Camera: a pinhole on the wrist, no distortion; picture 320 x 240 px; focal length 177.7 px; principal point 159.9 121.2 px. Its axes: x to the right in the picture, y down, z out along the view. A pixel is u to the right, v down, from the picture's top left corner.
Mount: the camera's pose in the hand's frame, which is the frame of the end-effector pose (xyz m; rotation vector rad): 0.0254 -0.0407 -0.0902 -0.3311 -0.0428 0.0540
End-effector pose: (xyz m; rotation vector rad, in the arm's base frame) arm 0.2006 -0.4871 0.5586 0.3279 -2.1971 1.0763
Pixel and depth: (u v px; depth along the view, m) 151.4 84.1 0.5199
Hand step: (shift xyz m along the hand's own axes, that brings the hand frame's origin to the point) -0.0209 0.0236 0.4356
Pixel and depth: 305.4 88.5 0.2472
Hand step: 0.2169 0.0085 0.1649
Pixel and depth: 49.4 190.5 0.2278
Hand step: -0.1316 0.1084 0.0914
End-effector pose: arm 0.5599 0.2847 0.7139 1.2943 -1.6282 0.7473
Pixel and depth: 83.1 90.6 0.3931
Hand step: -0.1610 0.0124 0.2976
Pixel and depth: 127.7 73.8 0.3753
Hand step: -0.0569 -0.0178 0.2948
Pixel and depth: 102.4 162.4 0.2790
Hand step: -0.0818 0.1053 0.1493
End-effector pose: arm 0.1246 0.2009 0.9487 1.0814 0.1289 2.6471
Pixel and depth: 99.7 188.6 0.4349
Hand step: -0.1513 0.2470 0.2620
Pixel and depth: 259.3 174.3 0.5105
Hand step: 0.2773 0.2857 0.3519
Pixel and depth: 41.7 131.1 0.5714
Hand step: -0.3843 0.1515 0.4267
